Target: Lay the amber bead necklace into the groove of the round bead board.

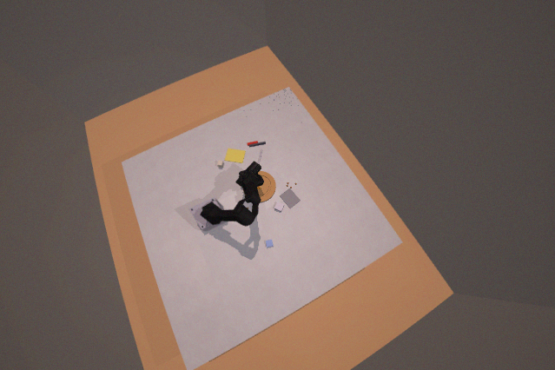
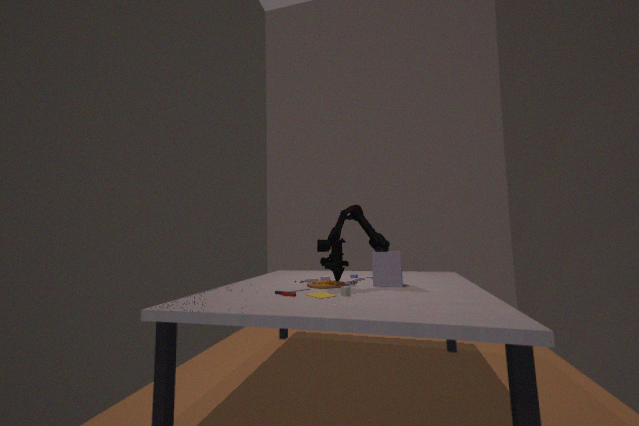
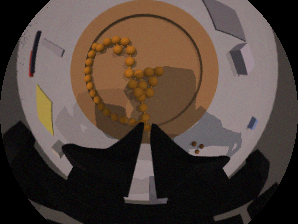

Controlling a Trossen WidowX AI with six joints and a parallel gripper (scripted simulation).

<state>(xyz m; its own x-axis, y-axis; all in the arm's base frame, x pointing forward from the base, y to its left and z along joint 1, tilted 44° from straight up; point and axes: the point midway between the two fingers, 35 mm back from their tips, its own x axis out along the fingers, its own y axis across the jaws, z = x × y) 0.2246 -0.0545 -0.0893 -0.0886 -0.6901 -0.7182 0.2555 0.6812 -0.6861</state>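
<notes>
The round bead board is 60 mm ahead of my gripper tip and 10 mm below it. From my gripper tip the other things lie so: cream cube 250 mm to the left, 70 mm behind; thin grey bar 170 mm to the left, 160 mm ahead, 20 mm below; grey square plate 180 mm ahead, 160 mm to the right, 20 mm below.
</notes>
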